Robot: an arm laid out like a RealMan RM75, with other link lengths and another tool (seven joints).
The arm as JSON. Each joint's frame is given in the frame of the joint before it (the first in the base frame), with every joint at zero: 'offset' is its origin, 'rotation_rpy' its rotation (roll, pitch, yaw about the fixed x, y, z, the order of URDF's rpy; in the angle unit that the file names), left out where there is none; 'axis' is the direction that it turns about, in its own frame. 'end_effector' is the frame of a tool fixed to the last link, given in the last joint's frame.
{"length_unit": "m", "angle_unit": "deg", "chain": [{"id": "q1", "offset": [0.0, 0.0, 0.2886], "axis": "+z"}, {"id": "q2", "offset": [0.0, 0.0, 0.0], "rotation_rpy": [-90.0, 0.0, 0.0], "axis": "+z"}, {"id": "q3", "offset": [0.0, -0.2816, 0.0], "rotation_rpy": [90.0, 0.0, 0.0], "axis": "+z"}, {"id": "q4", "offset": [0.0, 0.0, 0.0], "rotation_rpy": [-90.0, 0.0, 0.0], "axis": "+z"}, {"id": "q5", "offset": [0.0, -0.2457, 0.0], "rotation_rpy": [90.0, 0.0, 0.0], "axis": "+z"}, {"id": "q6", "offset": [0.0, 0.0, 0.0], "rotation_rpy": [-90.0, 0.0, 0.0], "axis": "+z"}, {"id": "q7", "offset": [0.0, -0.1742, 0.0], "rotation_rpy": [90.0, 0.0, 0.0], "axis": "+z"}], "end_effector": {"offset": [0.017, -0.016, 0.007], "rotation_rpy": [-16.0, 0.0, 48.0]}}
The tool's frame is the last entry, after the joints.
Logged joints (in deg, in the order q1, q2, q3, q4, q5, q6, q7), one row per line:
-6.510, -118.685, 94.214, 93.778, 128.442, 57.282, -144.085
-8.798, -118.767, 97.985, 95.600, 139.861, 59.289, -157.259
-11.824, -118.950, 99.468, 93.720, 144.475, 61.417, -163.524
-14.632, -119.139, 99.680, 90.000, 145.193, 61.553, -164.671
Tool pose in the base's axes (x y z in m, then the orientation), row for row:
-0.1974, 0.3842, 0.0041, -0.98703, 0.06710, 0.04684, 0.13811
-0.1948, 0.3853, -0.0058, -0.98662, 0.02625, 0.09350, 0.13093
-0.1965, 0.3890, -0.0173, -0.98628, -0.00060, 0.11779, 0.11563
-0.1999, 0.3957, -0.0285, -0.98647, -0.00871, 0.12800, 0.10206
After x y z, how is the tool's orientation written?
As a quaternion, x y z w.
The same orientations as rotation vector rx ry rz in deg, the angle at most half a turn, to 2 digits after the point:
-163.56, 11.12, 7.76
-164.16, 4.37, 15.56
-165.54, -0.10, 19.77
-166.88, -1.47, 21.65

